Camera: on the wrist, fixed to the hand. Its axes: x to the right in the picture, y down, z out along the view.
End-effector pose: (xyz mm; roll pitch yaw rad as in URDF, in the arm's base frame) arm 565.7 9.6 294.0 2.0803 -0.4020 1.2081
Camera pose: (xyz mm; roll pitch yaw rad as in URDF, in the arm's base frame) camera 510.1 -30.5 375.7 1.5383 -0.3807 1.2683
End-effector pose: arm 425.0 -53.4 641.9 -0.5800 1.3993 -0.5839
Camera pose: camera 343.0 14.8 644.5 -1.4417 1.3966 -0.9317
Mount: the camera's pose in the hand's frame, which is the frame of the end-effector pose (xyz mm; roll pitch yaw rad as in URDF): -20.7 66.8 -80.6 -0.5199 0.0387 -0.0453
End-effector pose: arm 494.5 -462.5 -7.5 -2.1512 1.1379 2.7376
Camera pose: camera 553.1 -374.4 6.4 -2.6845 1.0788 2.7216
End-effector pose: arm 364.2 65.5 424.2 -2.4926 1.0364 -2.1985
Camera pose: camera 275.8 117.3 454.2 -2.9924 0.9781 -2.1758
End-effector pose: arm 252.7 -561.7 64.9 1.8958 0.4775 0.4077
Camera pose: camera 251.6 -502.2 153.5 1.4044 0.5073 0.4662
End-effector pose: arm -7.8 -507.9 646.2 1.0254 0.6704 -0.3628
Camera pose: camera 22.7 -408.7 671.0 0.5147 0.7292 -0.3499
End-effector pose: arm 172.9 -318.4 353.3 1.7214 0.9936 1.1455
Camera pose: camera 131.8 -240.3 413.3 1.2768 1.0309 1.2332
